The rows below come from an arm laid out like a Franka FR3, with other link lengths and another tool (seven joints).
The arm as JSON. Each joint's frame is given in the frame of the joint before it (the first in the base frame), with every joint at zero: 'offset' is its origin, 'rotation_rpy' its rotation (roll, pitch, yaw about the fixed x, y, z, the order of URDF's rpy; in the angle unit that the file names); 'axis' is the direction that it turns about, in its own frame. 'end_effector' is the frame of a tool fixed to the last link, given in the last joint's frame.
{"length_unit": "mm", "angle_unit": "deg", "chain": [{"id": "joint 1", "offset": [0.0, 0.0, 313.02], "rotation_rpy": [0.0, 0.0, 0.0], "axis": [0.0, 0.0, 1.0]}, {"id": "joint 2", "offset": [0.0, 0.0, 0.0], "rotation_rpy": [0.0, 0.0, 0.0], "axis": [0.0, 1.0, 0.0]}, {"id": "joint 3", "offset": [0.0, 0.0, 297.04], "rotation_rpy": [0.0, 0.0, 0.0], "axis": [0.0, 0.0, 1.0]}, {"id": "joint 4", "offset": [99.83, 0.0, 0.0], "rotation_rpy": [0.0, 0.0, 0.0], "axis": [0.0, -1.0, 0.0]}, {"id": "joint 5", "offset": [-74.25, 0.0, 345.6], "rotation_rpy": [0.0, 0.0, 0.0], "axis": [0.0, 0.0, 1.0]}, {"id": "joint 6", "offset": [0.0, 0.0, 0.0], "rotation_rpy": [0.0, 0.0, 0.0], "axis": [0.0, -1.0, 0.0]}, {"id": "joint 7", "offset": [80.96, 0.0, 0.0], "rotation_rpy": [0.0, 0.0, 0.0], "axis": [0.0, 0.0, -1.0]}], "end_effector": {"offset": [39.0, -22.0, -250.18], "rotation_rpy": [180.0, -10.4, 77.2]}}
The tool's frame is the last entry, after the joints.
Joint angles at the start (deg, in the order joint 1, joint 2, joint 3, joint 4, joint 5, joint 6, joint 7): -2.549 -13.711 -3.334 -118.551 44.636 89.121 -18.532
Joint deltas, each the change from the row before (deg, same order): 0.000 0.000 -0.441 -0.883 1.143 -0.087 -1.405; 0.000 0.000 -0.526 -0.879 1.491 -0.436 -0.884; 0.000 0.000 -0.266 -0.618 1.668 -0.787 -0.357; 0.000 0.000 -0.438 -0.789 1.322 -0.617 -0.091; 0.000 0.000 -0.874 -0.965 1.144 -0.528 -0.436; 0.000 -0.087 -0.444 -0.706 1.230 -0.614 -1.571; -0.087 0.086 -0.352 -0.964 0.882 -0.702 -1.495; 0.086 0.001 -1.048 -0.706 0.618 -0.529 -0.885; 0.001 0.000 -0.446 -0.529 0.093 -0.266 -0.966
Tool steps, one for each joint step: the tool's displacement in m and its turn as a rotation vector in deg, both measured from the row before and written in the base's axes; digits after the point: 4 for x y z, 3 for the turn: -0.0012 0.0012 -0.0022 1.492 -0.214 0.277; -0.0022 0.0019 -0.0012 1.881 0.328 -0.035; -0.0031 0.0048 0.0011 2.000 0.643 0.056; -0.0031 0.0019 -0.0010 1.656 0.926 -0.302; -0.0024 -0.0020 -0.0021 1.649 0.756 -0.550; -0.0022 0.0021 0.0013 1.792 -0.521 0.491; -0.0038 0.0016 -0.0028 1.532 0.024 0.600; -0.0016 -0.0040 -0.0011 1.271 0.109 -0.289; -0.0018 -0.0018 -0.0022 0.535 -0.201 0.220
